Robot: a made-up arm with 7 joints.
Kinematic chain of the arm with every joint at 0, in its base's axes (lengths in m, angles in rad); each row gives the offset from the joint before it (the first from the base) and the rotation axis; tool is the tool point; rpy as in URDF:
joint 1: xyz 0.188 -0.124 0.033 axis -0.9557 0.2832 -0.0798
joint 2: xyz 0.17 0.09 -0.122 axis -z
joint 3: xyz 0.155 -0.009 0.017 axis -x
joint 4: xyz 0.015 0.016 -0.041 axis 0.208 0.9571 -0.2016
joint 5: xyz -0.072 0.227 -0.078 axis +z
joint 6: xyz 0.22 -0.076 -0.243 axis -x
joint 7: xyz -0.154 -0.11 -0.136 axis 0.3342 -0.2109 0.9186
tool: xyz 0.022 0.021 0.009 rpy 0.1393 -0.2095 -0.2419
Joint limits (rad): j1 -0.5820..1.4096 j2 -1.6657..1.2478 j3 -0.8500..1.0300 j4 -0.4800..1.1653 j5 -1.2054..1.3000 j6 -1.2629..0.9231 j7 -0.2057..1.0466
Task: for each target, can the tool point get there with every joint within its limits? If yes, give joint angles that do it. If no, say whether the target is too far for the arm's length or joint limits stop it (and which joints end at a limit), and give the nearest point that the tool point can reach.
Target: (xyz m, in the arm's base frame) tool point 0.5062 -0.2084 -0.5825
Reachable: yes | joints 0.7080 0.9542 -0.4506 0.3066 -0.8946 -0.5616 -0.0451
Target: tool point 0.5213 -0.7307 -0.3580
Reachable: yes | joints 1.0966 0.9946 -0.0714 -0.2107 0.6376 -0.8332 0.6271
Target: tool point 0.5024 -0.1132 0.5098
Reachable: no: joint limits stop it (at a limit: joint 1, joint 2, joint 3, joint 4, joint 5, joint 6) | nearest point 0.6332 0.0965 0.4176 | short by 0.264 m
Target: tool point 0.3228 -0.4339 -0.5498
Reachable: yes | joints 0.5662 0.3612 0.4831 0.4137 0.8034 -0.1370 0.9178
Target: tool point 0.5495 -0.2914 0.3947
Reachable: no: joint limits stop it (at a limit: joint 1, joint 3, joint 4, joint 6, joint 7) | nearest point 0.4098 -0.5189 0.2489 | short by 0.304 m
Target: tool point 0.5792 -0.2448 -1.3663
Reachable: no: too far | nearest point 0.4623 -0.2082 -0.8072 | short by 0.572 m
